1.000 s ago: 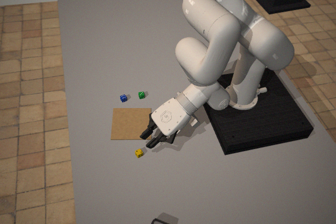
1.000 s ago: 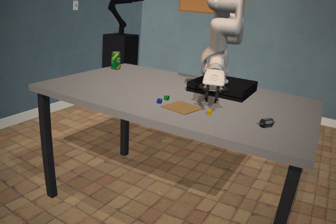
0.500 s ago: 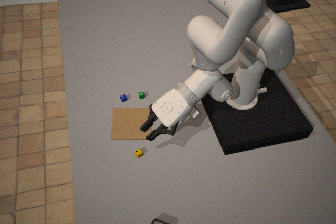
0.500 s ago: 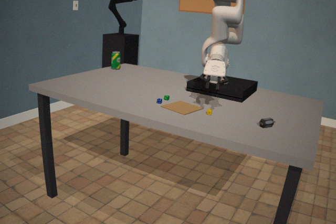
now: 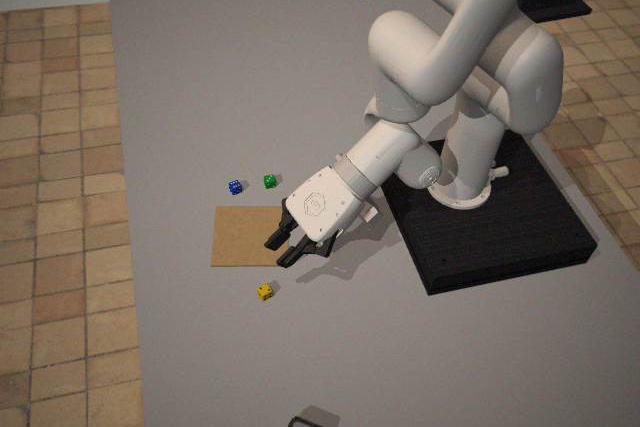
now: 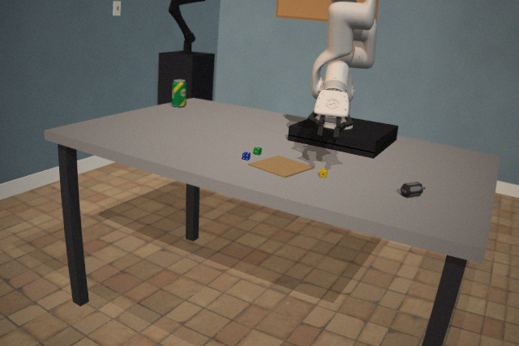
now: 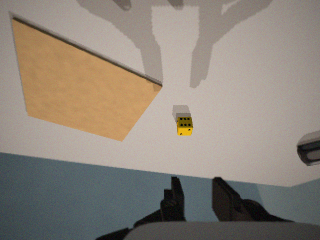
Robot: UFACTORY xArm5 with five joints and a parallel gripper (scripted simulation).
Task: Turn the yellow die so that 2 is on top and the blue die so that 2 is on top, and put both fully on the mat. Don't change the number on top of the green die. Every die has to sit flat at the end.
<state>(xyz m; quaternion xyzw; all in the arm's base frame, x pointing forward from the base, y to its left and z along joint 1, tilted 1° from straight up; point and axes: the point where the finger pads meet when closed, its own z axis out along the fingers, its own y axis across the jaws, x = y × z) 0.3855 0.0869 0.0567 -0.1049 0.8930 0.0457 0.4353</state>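
Now: hand 110 mm above the yellow die, 40 mm short of it and 10 mm to the right of it. Round my hand: blue die (240 mm to the right, 110 mm below, 20 mm ahead); then green die (240 mm to the right, 110 mm below, 50 mm behind); then mat (120 mm to the right, 110 mm below, 30 mm ahead).
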